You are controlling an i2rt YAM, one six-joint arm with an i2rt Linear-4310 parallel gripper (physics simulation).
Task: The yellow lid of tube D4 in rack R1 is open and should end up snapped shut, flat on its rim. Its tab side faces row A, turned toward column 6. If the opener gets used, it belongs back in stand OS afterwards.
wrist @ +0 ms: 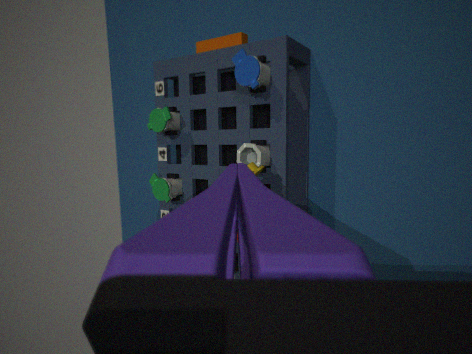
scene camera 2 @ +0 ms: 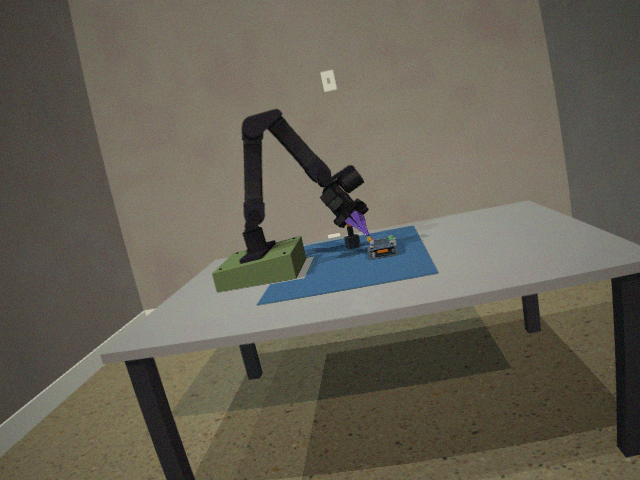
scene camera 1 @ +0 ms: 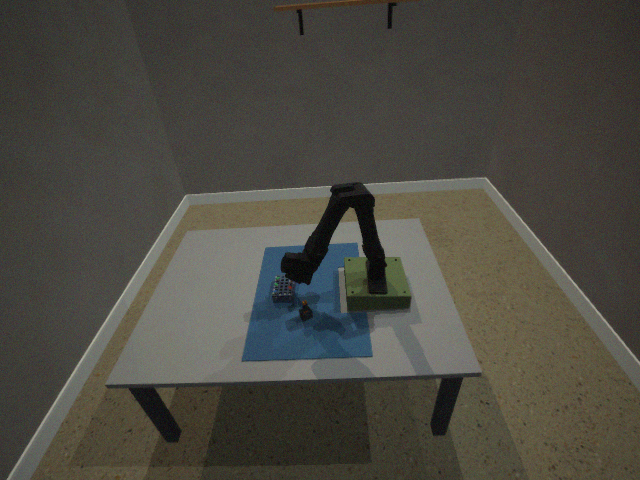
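Pixels of known places: gripper, fingertip midpoint: [wrist: 237, 176] [scene camera 2: 368, 235] [scene camera 1: 291, 278]; arm's base, link origin: [scene camera 2: 259, 252] [scene camera 1: 376, 276].
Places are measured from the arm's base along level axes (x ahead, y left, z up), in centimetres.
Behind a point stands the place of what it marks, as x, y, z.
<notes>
Rack R1 [scene camera 1: 282, 298] @(38.1, 5.2, -6.4) [scene camera 2: 383, 244] @(38.3, -2.3, -3.7) [wrist: 214, 136] @(37.7, -2.0, -3.6) is a dark grey-blue grid on the blue mat. Tube D4 [wrist: 253, 155] @(35.0, -1.1, -3.1) stands in it with its mouth uncovered. Its yellow lid [wrist: 256, 168] @(34.0, -0.7, -1.7) is open at the near side of the rim, partly hidden behind the fingertips; it also shows as a small yellow spot in scene camera 2 [scene camera 2: 369, 239] @(34.4, -0.7, -1.8). My gripper [scene camera 2: 368, 235] @(34.3, -0.4, -0.6) [wrist: 237, 176] @(34.3, -0.4, -0.6) is shut with its purple fingertips together and empty, right at the lid; whether they touch it I cannot tell. The dark stand OS [scene camera 1: 305, 312] @(27.5, 15.7, -3.4) [scene camera 2: 352, 241] @(27.7, 13.4, -4.3), with an orange-topped piece in it, stands beside the rack.
Two green-capped tubes [wrist: 161, 120] @(40.4, -2.8, -2.4) [wrist: 161, 188] @(40.6, 1.0, -2.4) stand in row A and a blue-capped tube [wrist: 247, 70] @(35.0, -4.9, -2.4) in row D at column 6. An orange block [wrist: 222, 43] @(37.7, -6.8, -4.3) is on the rack's far end. The arm's green base [scene camera 1: 356, 302] @(8.3, 11.6, -2.5) [scene camera 2: 258, 276] @(2.3, -12.8, -4.4) stands beside the blue mat [scene camera 1: 289, 346] @(32.4, 28.7, -6.6) [scene camera 2: 408, 271] @(44.5, -25.1, -6.6).
</notes>
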